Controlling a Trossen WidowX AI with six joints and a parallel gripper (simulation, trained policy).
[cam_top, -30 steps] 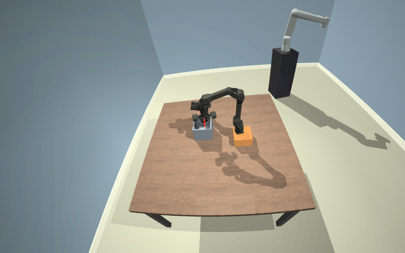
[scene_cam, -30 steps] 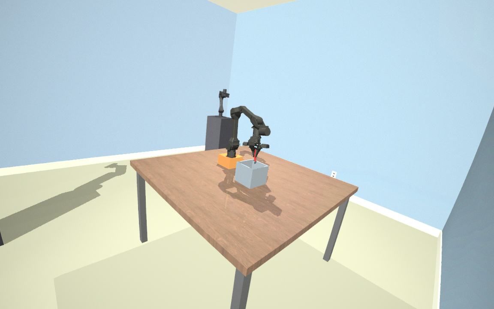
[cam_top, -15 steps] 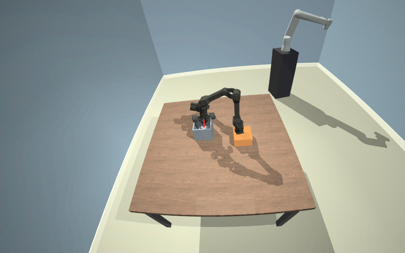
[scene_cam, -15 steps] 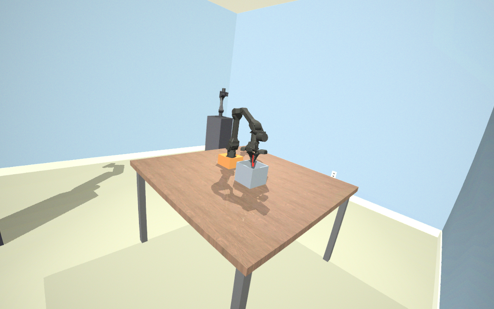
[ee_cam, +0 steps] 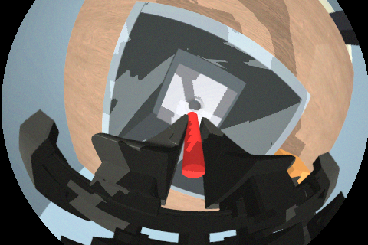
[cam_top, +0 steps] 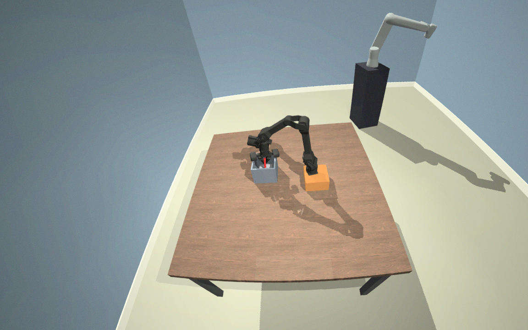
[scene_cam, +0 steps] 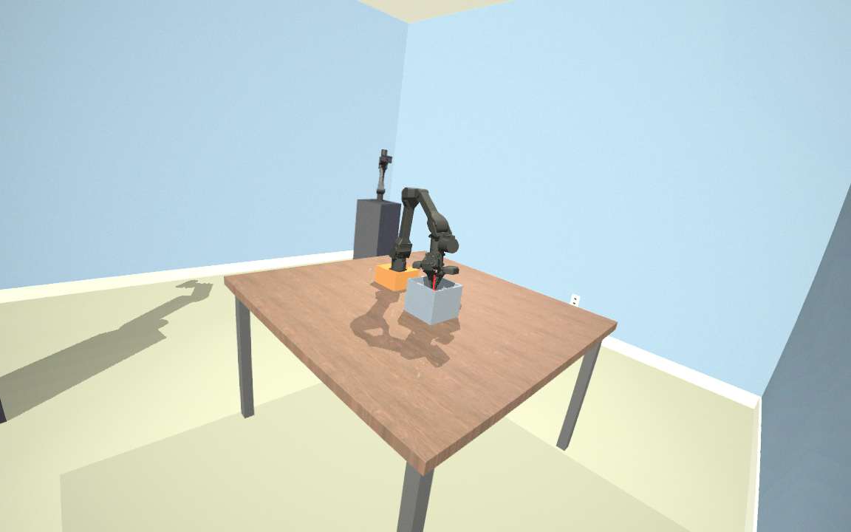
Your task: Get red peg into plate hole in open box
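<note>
The red peg lies 10 mm to the left of my gripper tip and 10 mm above it. Round my gripper tip: pale plate: 60 mm below.
</note>
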